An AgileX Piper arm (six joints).
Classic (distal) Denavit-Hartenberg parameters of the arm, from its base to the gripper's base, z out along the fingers. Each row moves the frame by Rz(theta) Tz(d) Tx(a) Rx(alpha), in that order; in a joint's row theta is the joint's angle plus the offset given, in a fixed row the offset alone. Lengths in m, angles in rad.
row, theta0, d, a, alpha
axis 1, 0, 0.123, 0, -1.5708
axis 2, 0.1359, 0, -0.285, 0
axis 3, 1.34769, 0, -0.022, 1.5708
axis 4, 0, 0.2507, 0, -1.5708
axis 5, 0, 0, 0, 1.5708
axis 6, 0, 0.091, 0, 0
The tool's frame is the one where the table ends.
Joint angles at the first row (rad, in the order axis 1, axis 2, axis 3, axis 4, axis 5, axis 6):
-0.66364, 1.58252, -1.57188, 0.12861, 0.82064, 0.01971
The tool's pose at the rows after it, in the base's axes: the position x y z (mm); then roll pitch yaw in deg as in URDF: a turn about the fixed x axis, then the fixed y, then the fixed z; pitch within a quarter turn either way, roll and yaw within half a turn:
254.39 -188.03 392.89 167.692 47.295 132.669
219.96 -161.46 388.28 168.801 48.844 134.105
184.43 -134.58 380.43 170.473 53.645 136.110
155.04 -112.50 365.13 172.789 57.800 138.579
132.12 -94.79 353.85 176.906 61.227 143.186
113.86 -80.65 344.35 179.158 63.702 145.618
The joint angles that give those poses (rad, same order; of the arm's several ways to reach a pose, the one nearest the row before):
-0.66363, 1.43853, -1.44435, 0.12860, 0.82545, 0.02293
-0.66365, 1.27877, -1.27370, 0.12861, 0.79161, 0.00000
-0.66367, 1.10068, -1.09120, 0.12864, 0.70875, -0.03707
-0.66360, 0.94477, -0.92478, 0.12856, 0.62997, -0.07238
-0.66218, 0.81685, -0.81104, 0.12867, 0.58799, -0.11672
-0.66212, 0.71016, -0.72851, 0.13064, 0.56959, -0.13774

